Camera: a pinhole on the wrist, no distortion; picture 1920 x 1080 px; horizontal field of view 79.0 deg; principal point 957.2 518.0 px. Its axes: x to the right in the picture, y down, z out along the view. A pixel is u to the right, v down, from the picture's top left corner.
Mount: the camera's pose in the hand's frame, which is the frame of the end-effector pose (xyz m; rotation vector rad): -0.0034 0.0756 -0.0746 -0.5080 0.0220 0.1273
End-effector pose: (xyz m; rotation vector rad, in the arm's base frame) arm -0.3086 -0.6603 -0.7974 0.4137 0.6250 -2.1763
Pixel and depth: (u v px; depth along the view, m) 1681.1 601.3 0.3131
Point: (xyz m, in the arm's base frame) -0.2237 -1.0215 -0.8195
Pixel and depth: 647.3 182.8 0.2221
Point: -0.1912 -0.7776 -0.6795
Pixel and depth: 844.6 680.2 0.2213
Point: -0.1353 -0.8130 -0.7571
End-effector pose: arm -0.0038 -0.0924 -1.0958 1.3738 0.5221 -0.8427
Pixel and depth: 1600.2 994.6 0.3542
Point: 0.3838 -0.2856 -0.9491
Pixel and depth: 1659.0 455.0 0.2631
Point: 0.2300 -0.2786 -1.0554
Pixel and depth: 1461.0 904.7 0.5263
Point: 0.4679 -0.4242 -0.8766
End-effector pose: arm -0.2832 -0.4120 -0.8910 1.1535 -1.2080 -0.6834
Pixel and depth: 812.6 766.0 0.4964
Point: -0.6649 -0.3053 -0.5626
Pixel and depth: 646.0 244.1 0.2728
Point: -0.5137 -0.3642 -0.7921
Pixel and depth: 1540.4 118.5 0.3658
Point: -0.5389 -0.6209 -0.6850
